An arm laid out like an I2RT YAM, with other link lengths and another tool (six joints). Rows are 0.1 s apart.
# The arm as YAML. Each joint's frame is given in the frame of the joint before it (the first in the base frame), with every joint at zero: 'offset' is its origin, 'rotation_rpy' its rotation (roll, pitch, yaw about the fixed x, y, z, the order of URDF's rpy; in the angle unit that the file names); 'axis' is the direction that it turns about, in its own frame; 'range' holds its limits. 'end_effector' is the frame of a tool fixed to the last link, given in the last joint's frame.
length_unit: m
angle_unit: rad
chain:
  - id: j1
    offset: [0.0, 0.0, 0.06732]
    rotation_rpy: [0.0, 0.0, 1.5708]
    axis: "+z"
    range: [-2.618, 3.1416]
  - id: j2
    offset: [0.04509, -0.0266, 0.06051]
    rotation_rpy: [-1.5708, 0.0, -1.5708]
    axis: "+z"
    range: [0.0, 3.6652]
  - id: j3
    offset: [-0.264, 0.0, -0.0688]
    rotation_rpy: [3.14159, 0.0, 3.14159]
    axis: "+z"
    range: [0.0, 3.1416]
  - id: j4
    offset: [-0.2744, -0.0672, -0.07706]
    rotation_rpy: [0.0, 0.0, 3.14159]
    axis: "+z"
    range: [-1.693, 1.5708]
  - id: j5
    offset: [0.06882, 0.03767, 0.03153]
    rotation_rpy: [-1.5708, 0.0, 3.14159]
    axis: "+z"
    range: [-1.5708, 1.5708]
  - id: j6
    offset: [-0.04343, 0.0, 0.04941]
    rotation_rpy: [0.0, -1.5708, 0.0]
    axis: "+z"
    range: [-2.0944, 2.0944]
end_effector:
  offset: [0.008, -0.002, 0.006]
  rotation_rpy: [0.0, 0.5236, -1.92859]
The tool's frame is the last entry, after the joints.
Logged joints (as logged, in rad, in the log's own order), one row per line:
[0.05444, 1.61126, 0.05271, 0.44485, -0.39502, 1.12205]
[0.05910, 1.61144, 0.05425, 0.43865, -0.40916, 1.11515]
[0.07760, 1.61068, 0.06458, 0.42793, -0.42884, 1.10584]
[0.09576, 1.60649, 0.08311, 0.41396, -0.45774, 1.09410]
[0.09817, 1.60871, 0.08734, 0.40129, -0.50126, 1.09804]
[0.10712, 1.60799, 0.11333, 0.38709, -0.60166, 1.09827]
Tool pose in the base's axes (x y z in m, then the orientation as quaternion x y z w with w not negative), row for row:
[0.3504, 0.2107, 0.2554, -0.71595, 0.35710, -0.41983, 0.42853]
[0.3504, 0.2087, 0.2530, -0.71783, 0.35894, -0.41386, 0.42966]
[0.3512, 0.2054, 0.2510, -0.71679, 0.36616, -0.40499, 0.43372]
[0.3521, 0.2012, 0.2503, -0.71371, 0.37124, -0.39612, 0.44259]
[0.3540, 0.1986, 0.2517, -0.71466, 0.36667, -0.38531, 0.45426]
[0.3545, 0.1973, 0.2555, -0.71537, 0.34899, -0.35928, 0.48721]
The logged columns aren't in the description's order. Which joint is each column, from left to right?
Columns, left to right: j6, j2, j4, j1, j5, j3.
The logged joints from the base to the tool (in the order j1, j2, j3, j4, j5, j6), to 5 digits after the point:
[0.44485, 1.61126, 1.12205, 0.05271, -0.39502, 0.05444]
[0.43865, 1.61144, 1.11515, 0.05425, -0.40916, 0.05910]
[0.42793, 1.61068, 1.10584, 0.06458, -0.42884, 0.07760]
[0.41396, 1.60649, 1.09410, 0.08311, -0.45774, 0.09576]
[0.40129, 1.60871, 1.09804, 0.08734, -0.50126, 0.09817]
[0.38709, 1.60799, 1.09827, 0.11333, -0.60166, 0.10712]

